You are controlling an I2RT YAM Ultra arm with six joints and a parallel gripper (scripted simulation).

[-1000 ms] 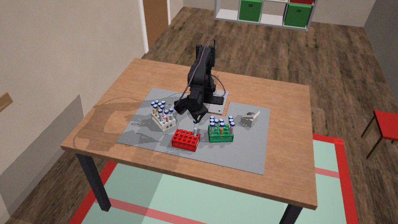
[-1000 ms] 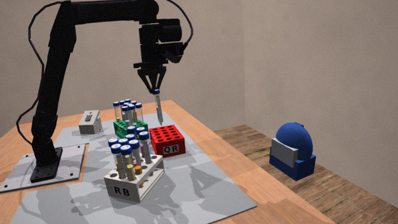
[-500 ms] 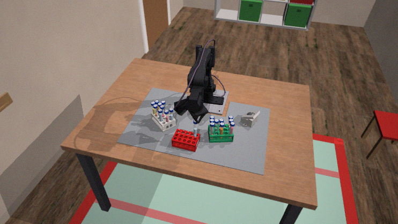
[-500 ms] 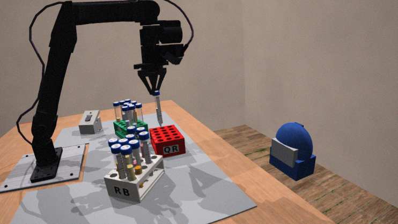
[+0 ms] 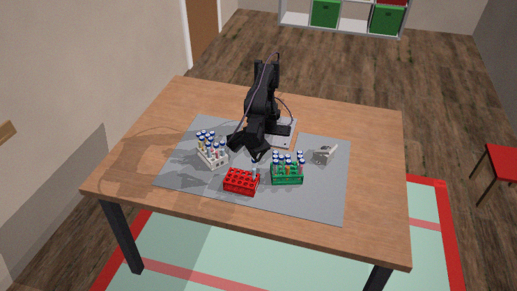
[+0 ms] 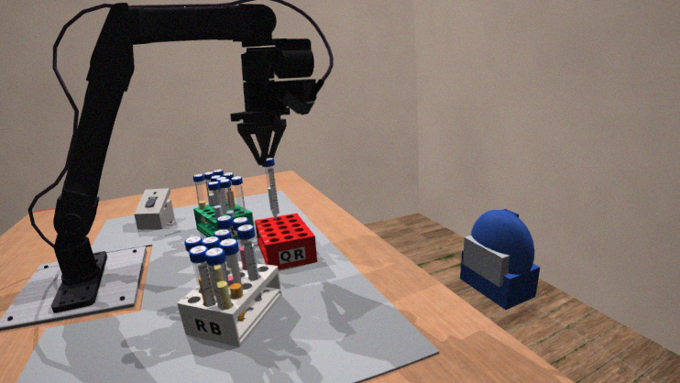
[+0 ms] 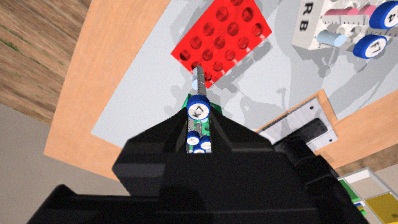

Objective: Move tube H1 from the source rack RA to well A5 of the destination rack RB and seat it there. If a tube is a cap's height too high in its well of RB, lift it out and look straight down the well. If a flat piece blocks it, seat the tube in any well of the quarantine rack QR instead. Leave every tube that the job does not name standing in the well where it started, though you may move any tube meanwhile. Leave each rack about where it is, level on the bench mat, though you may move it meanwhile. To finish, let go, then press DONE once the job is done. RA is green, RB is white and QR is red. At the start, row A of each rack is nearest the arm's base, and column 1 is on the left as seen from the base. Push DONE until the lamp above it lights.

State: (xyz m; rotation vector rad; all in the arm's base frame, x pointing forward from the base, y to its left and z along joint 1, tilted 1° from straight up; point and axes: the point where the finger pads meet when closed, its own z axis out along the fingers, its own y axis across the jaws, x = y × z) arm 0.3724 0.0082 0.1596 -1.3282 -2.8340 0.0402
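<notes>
My gripper is now 1 cm short of the clear tube, 1 cm to the left of it and 6 cm above it. Also, from my hand: red rack QR 6 cm to the right, 14 cm below; grey done button box 24 cm behind, 26 cm to the left, 12 cm below; white rack RB 12 cm behind, 22 cm to the right, 14 cm below.
</notes>
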